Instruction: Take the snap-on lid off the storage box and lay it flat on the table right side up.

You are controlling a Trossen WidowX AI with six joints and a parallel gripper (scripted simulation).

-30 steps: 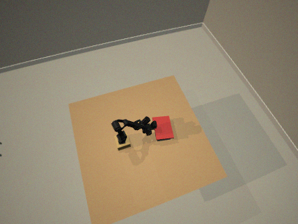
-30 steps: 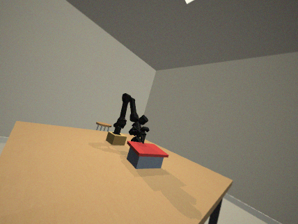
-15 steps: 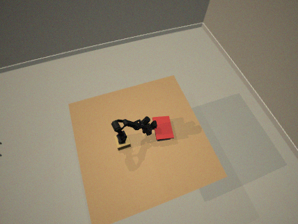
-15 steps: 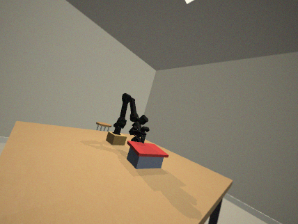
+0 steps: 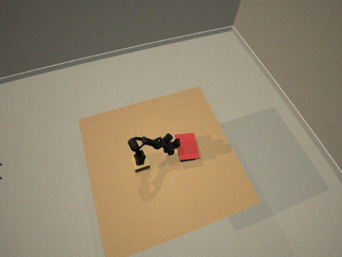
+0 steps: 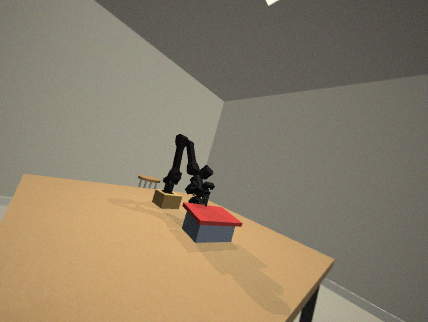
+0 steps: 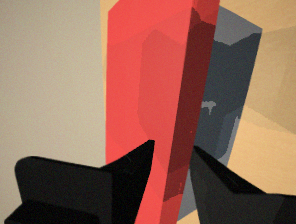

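The red lid is 80 mm ahead of my gripper tip. Round my gripper tip: blue storage box 70 mm ahead, 60 mm below.
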